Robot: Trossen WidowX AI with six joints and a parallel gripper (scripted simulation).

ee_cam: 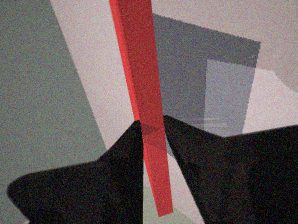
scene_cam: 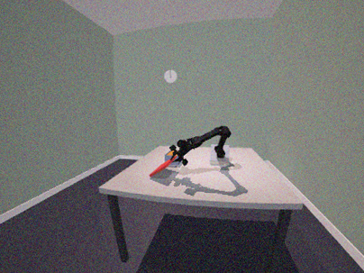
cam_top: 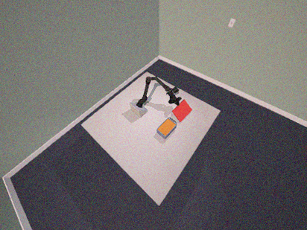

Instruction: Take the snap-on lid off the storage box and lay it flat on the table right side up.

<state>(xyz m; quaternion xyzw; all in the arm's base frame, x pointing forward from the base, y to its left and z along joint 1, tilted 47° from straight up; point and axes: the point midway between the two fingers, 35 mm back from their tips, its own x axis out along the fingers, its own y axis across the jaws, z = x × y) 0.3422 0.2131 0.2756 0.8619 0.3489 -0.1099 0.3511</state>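
My gripper tip is 70 mm short of the red lid and 40 mm above it. The rest, counted from my gripper tip: storage box 90 mm ahead, 310 mm to the right, 60 mm below.
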